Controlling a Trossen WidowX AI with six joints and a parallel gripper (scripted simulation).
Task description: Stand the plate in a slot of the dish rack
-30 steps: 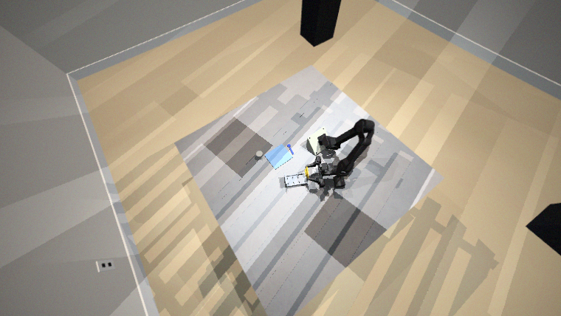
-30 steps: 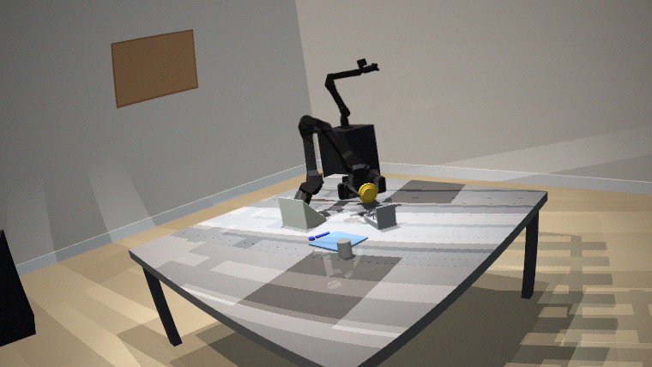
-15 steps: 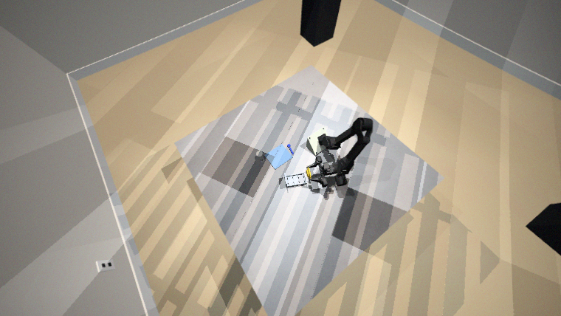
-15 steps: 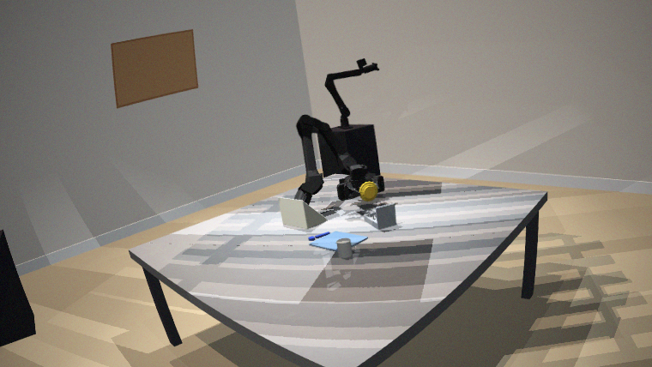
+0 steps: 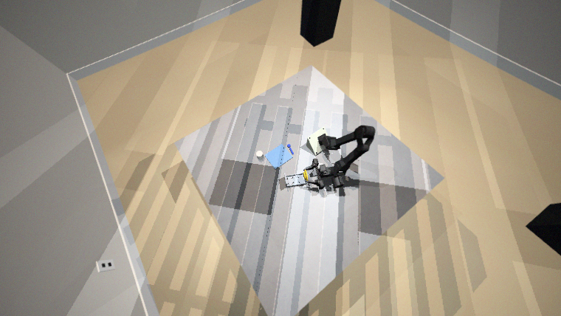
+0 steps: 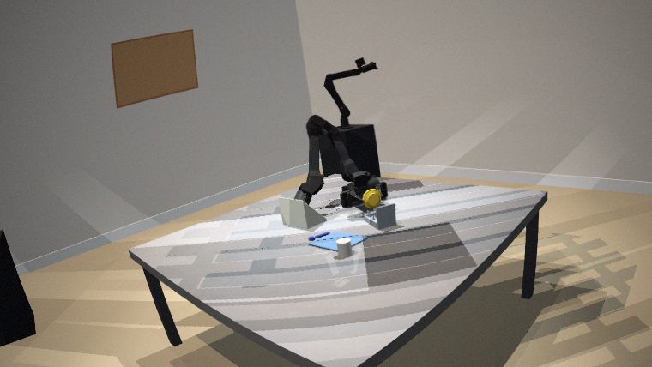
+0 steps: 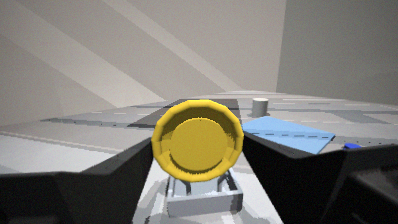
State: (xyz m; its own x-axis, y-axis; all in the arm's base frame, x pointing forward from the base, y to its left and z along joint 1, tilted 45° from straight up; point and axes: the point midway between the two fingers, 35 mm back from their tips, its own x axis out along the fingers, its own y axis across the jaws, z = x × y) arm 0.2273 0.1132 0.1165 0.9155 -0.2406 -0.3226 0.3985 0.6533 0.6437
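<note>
My gripper tip is 50 mm short of the dish rack, 30 mm to the left of it and 50 mm above it. Round my gripper tip: light blue flat sheet (50 mm ahead, 230 mm to the right, 70 mm below); then blue pen (50 mm behind, 240 mm to the right, 70 mm below); then yellow plate (10 mm behind).
</note>
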